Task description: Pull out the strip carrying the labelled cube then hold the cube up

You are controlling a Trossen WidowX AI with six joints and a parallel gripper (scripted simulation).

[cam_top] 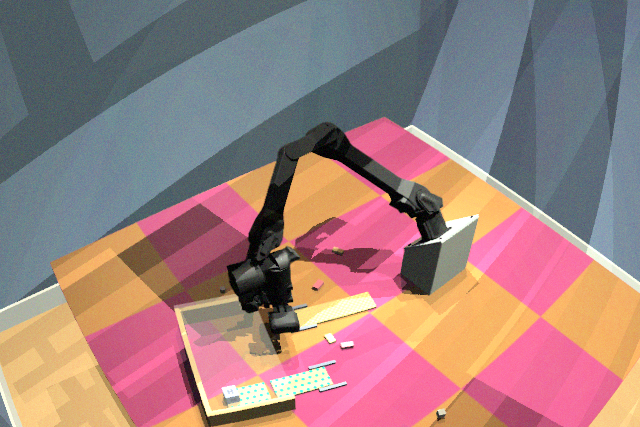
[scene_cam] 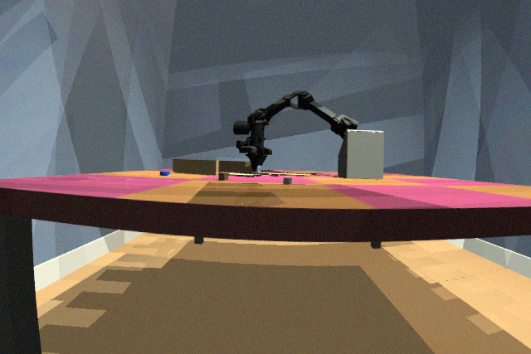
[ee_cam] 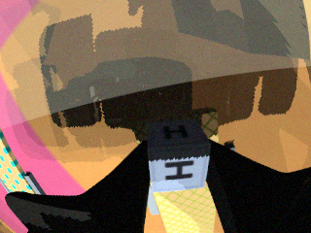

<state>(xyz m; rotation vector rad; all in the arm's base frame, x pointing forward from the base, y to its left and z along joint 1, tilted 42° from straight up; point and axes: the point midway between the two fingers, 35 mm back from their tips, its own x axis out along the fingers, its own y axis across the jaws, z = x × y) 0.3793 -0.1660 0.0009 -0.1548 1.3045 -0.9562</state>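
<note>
The cross-hatched strip lies 100 mm behind my gripper tip, 40 mm to the left of it and 10 mm below it.
</note>
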